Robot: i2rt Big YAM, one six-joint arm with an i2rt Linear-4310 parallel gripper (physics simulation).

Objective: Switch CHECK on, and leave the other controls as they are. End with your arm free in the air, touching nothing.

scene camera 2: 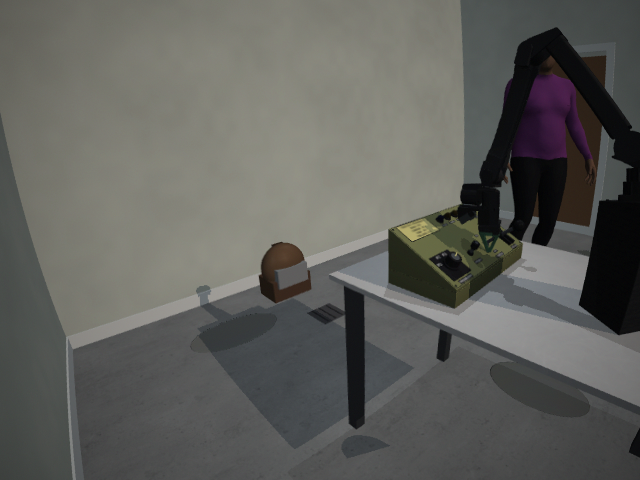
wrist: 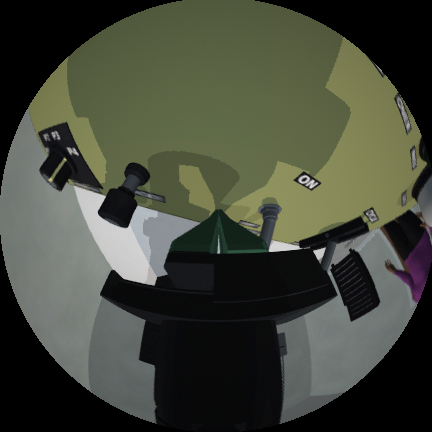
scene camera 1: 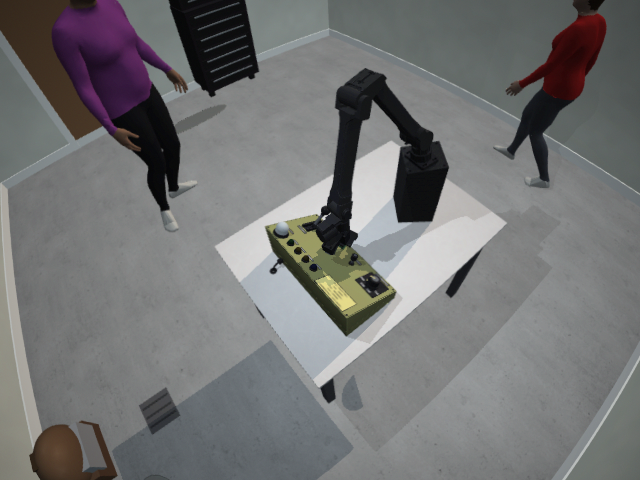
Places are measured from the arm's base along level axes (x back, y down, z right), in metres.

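Pixels of known places: gripper, between the fingertips: (scene camera 2: pixel 488 252) (wrist: pixel 218 214) (scene camera 1: pixel 343 248); arm's base, origin of its link: (scene camera 1: pixel 421 158).
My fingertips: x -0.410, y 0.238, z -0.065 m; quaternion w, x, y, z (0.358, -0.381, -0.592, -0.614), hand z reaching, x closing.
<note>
Ahead of a thing's pixels: the offset from my fingertips to its top centre. "*": to the spot under its first point. Level surfaces: height alone.
The olive console (scene camera 1: pixel 361 316) (scene camera 2: pixel 418 273) (wrist: pixel 215 90) has a sloped top. In the wrist view, a grey metal toggle {dy -0.049, dx -0.017, dz +0.038 m} (wrist: pixel 268 222) stands right of my fingertips, below an ON label {* dy -0.032, dx -0.075, dz +0.029 m} (wrist: pixel 307 181); its lower end is partly hidden by my gripper. The small labels by it are unreadable, so I cannot confirm which control is CHECK. My gripper (scene camera 2: pixel 488 246) (wrist: pixel 218 214) is shut and empty, its green fingertips low over the console's lower part, between that toggle and a black-capped lever {dy -0.057, dx -0.010, dz -0.082 m} (scene camera 1: pixel 354 258) (wrist: pixel 125 195). Whether the tips touch the panel or the toggle is unclear.
A rotary knob {dy -0.050, dx +0.008, dz -0.201 m} (scene camera 1: pixel 372 281) (scene camera 2: pixel 453 259) (wrist: pixel 56 170) is on one end. A slotted lever's black slot plate {* dy -0.026, dx -0.057, dz +0.133 m} (wrist: pixel 335 234) lies beyond the toggle. Buttons and a white dome {* dy -0.126, dx -0.197, dz +0.130 m} (scene camera 1: pixel 281 228) line the upper edge. The console stands on a white table {dy +0.082 m} (scene camera 1: pixel 465 211). Two people (scene camera 1: pixel 103 56) (scene camera 1: pixel 568 56) stand beyond it.
</note>
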